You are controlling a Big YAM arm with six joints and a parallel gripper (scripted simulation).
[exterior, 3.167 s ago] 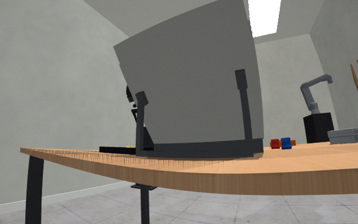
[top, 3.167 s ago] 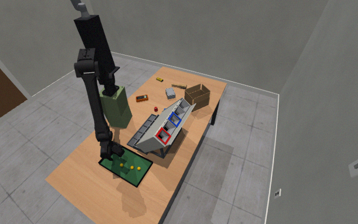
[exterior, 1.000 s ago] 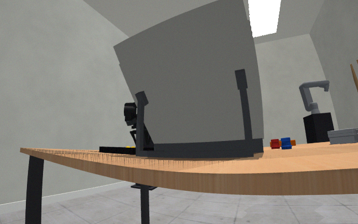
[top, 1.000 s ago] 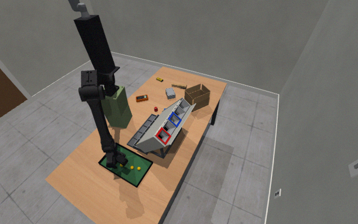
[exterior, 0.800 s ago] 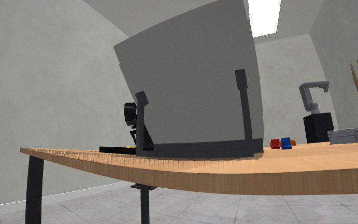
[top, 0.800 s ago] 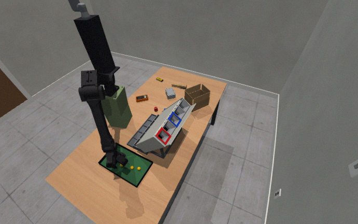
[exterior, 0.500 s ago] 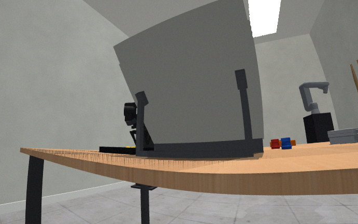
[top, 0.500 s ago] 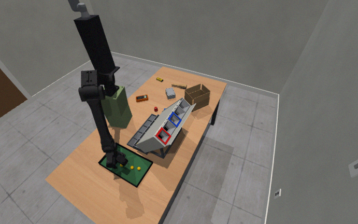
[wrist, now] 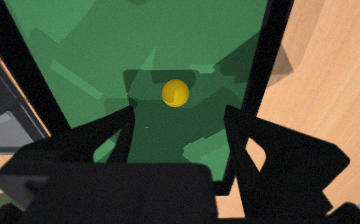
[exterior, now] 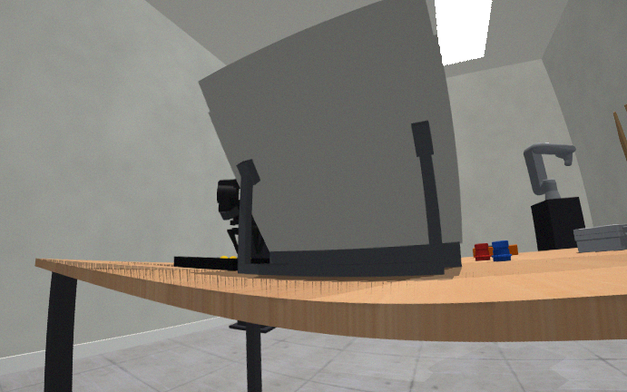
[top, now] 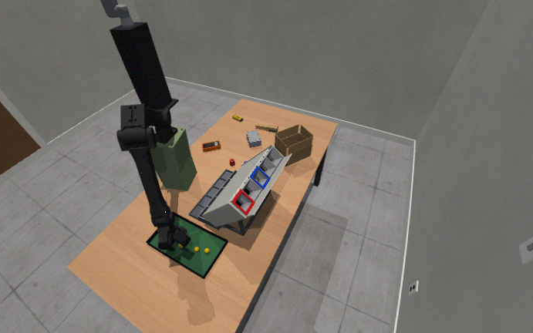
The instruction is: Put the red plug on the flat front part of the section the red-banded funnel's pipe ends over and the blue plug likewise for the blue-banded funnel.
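Now: hand 40 mm above the green marble tray, 30 mm to the right of it and 20 mm short of it. Round my hand: grey cover 340 mm to the left, 190 mm ahead, 160 mm above; then cardboard box 830 mm to the left, 390 mm ahead, 20 mm above; then grey case 890 mm to the left, 80 mm ahead, 20 mm below.
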